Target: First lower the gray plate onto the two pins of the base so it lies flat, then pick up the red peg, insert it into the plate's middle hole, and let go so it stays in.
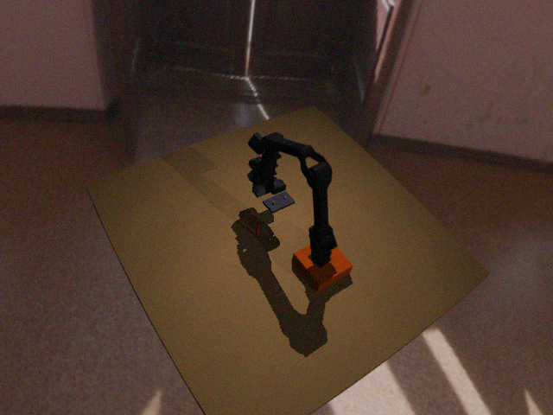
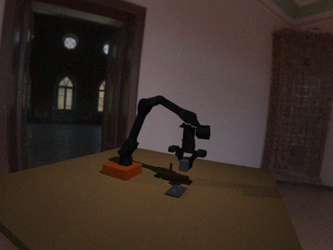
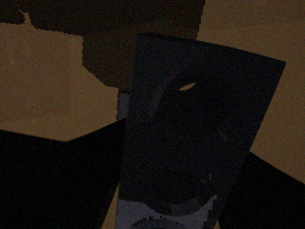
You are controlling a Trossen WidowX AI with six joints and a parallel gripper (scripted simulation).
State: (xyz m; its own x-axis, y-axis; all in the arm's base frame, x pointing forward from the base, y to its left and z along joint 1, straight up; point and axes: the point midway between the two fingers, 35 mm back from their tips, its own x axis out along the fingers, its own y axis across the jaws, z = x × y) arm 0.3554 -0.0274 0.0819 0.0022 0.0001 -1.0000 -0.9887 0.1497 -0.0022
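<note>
Now: the gray base 10 cm below my gripper tip, 7 cm to the right of it and 2 cm behind it. Round my gripper tip: red peg: 12 cm to the left, 11 cm behind, 6 cm below; gray plate: 3 cm above.
</note>
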